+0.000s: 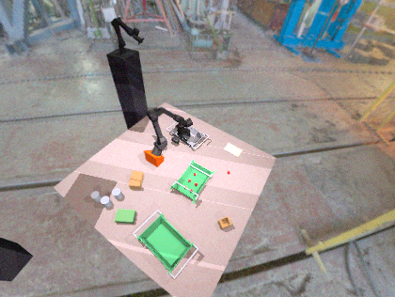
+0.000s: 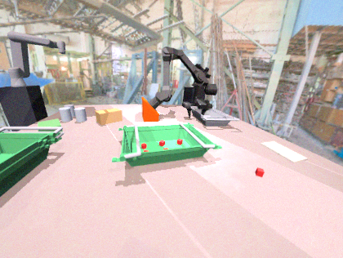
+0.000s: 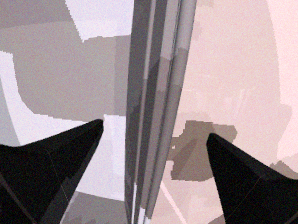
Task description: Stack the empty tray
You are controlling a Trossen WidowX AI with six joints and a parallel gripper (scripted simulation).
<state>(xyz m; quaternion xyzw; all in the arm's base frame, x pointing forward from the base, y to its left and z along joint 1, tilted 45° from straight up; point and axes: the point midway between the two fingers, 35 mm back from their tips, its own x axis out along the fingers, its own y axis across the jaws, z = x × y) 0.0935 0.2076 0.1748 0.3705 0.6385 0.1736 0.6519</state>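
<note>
Now: the grey tray 9 cm to the left of my gripper tip, 3 cm above it and 2 cm ahead of it. From my gripper tip the other things lie so: tan block: 51 cm to the right, 10 cm behind, 2 cm above; white sheet: 46 cm ahead, 14 cm to the left, 1 cm below; red block: 50 cm ahead, 11 cm to the right.
</note>
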